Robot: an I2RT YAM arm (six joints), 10 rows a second.
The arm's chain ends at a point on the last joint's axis. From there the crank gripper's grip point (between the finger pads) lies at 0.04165 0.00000 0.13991 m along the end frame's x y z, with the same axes.
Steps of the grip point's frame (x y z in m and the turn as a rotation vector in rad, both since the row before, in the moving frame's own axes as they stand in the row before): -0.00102, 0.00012, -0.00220, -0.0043, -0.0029, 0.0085; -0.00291, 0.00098, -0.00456, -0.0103, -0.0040, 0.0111; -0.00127, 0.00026, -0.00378, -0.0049, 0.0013, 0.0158; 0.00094, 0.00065, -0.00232, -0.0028, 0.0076, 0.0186; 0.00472, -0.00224, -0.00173, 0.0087, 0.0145, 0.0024; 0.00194, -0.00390, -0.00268, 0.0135, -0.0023, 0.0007; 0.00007, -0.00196, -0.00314, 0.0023, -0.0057, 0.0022; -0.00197, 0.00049, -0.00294, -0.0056, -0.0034, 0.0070; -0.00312, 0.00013, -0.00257, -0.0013, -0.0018, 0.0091; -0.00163, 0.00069, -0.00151, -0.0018, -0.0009, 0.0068; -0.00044, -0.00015, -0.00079, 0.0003, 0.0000, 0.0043
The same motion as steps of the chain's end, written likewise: -0.00061, -0.00083, -0.00232, -0.0043, -0.0029, 0.0085; -0.00234, -0.00092, -0.00472, -0.0103, -0.0040, 0.0111; -0.00144, -0.00108, -0.00372, -0.0049, 0.0013, 0.0158; -0.00011, -0.00053, -0.00200, -0.0028, 0.0076, 0.0186; 0.00269, -0.00113, -0.00111, 0.0087, 0.0145, 0.0024; 0.00226, -0.00204, -0.00276, 0.0135, -0.0023, 0.0007; 0.00087, -0.00173, -0.00337, 0.0023, -0.0057, 0.0022; -0.00149, -0.00058, -0.00308, -0.0056, -0.0034, 0.0070; -0.00287, -0.00043, -0.00264, -0.0013, -0.0018, 0.0091; -0.00150, 0.00016, -0.00155, -0.0018, -0.0009, 0.0068; -0.00044, -0.00029, -0.00079, 0.0003, 0.0000, 0.0043
